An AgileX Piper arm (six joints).
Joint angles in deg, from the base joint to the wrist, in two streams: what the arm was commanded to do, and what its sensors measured. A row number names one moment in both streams.
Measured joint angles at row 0:
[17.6, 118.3, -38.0, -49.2, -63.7, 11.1]
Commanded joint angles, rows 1 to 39:
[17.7, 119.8, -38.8, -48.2, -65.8, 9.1]
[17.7, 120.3, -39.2, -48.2, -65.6, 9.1]
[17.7, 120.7, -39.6, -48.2, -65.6, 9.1]
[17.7, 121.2, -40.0, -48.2, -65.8, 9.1]
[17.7, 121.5, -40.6, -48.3, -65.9, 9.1]
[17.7, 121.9, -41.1, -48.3, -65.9, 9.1]
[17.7, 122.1, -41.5, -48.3, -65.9, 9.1]
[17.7, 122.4, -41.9, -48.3, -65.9, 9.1]
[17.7, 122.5, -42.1, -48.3, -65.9, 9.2]
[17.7, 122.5, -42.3, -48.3, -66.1, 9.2]
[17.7, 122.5, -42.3, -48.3, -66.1, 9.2]
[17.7, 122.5, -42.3, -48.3, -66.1, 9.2]
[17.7, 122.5, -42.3, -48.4, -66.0, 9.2]
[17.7, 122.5, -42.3, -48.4, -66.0, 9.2]
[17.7, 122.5, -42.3, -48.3, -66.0, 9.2]
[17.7, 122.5, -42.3, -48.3, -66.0, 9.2]
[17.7, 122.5, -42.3, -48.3, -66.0, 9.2]
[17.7, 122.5, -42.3, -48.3, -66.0, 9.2]
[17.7, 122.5, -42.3, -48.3, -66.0, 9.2]
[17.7, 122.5, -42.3, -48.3, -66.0, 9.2]
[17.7, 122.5, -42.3, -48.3, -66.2, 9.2]
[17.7, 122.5, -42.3, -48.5, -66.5, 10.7]
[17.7, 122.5, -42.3, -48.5, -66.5, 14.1]
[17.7, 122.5, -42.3, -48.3, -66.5, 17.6]
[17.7, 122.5, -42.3, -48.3, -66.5, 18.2]
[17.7, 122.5, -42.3, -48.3, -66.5, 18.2]
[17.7, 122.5, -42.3, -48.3, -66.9, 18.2]
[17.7, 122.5, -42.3, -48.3, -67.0, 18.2]
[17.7, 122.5, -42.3, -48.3, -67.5, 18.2]
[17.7, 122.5, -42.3, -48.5, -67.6, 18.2]
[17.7, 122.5, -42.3, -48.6, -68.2, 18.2]
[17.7, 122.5, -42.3, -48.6, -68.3, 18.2]
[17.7, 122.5, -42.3, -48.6, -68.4, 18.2]
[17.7, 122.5, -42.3, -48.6, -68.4, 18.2]
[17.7, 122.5, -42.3, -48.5, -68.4, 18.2]
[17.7, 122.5, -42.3, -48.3, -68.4, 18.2]
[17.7, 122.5, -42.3, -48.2, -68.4, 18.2]
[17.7, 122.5, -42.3, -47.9, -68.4, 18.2]
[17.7, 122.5, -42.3, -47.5, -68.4, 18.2]
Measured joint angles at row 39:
[17.6, 122.5, -41.9, -48.6, -67.0, 17.9]
